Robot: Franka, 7 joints.
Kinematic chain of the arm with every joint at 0, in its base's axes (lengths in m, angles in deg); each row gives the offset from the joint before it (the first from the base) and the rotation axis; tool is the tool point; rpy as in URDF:
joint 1: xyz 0 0 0.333 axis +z
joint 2: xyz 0 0 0 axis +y
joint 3: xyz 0 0 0.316 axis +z
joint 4: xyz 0.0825 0 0 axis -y
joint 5: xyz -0.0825 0 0.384 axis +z
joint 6: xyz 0 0 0 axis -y
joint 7: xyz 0.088 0 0 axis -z
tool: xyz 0 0 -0.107 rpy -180 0 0
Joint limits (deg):
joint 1: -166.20..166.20
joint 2: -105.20..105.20
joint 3: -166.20..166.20
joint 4: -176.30..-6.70
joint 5: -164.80..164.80
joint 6: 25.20..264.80
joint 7: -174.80..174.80
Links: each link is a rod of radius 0.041 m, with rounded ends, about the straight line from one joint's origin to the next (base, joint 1, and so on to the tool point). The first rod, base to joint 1, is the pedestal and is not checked.
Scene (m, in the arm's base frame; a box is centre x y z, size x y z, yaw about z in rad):
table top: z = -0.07
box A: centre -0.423 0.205 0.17 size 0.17 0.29 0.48 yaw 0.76
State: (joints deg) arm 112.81 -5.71 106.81 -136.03 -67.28 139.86 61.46
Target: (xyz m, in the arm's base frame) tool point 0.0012 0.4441 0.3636
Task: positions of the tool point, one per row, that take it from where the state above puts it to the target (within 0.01 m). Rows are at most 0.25 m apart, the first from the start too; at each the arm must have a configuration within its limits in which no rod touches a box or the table.
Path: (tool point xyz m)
1: -0.4859 -0.3040 0.4144
2: -0.5535 -0.2742 0.5205
3: -0.5914 -0.2423 0.6251
4: -0.6035 -0.2178 0.7205
5: -0.6165 0.0196 0.6674
6: -0.5348 0.2388 0.6055
7: -0.3779 0.3975 0.5327
8: -0.1837 0.4679 0.4505
9: 0.0012 0.4441 0.3636

